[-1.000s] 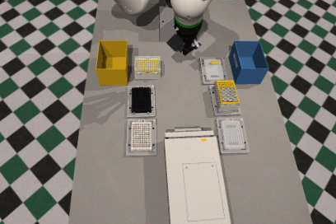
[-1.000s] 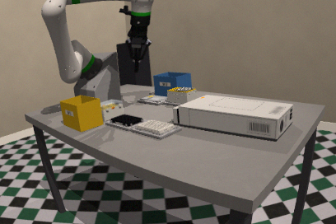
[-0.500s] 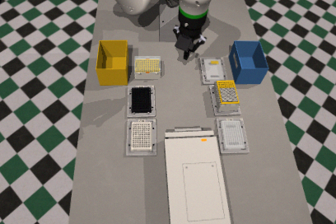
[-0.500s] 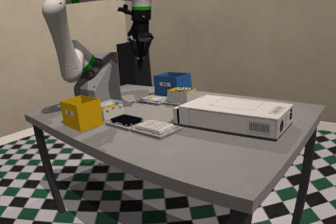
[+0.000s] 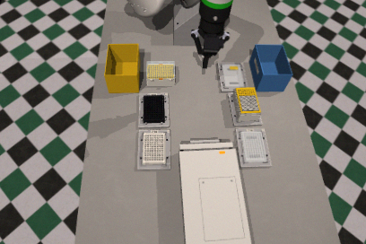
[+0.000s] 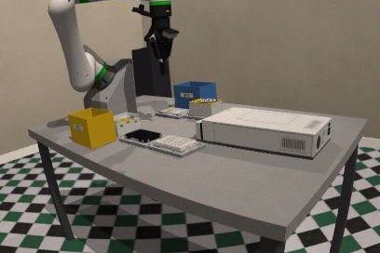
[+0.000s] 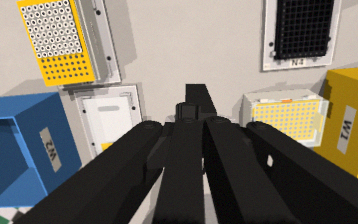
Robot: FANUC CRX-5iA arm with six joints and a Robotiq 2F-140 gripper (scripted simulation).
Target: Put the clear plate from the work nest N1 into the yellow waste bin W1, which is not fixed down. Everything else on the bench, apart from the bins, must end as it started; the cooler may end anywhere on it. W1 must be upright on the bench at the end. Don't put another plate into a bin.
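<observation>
Now: the clear plate 25 cm ahead of my hand, 24 cm below it and 17 cm to the left of it. The rest, counted from my hand: black plate (24 cm below, 20 cm to the right, 3 cm ahead); then yellow tip box (20 cm below, 18 cm to the left, 6 cm ahead); then lidded plate (24 cm below, 18 cm to the left, 10 cm behind).
</observation>
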